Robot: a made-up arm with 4 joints.
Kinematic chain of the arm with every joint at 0, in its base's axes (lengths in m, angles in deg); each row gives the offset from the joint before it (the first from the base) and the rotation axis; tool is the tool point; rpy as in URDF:
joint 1: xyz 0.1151 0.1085 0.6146 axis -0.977 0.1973 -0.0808
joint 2: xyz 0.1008 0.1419 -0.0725 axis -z
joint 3: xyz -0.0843 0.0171 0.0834 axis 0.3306 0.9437 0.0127
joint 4: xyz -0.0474 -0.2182 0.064 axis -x
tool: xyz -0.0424 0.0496 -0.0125 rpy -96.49 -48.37 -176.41
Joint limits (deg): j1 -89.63..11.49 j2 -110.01..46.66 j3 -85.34..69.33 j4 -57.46..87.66
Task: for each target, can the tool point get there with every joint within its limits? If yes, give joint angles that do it. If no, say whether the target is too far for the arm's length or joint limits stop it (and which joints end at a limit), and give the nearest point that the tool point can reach.
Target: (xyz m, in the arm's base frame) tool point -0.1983 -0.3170 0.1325
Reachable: no: too far | nearest point 0.0490 0.0220 0.5482 | short by 0.591 m
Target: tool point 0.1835 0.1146 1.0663
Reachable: no: joint limits stop it (at a limit: joint 2, joint 3, joint 4) | nearest point 0.3759 0.0652 0.8459 | short by 0.297 m
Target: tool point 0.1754 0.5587 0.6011
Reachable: no: joint limits stop it (at a limit: joint 1, joint 2) | nearest point -0.0355 0.3318 0.6127 | short by 0.310 m
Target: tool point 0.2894 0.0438 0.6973
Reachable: yes | joints -8.72 -58.36 35.88 -23.66
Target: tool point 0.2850 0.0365 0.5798
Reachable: yes | joints -79.44 -59.87 8.58 31.74
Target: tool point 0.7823 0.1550 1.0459
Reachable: no: too far | nearest point 0.4472 0.1032 0.7702 | short by 0.437 m
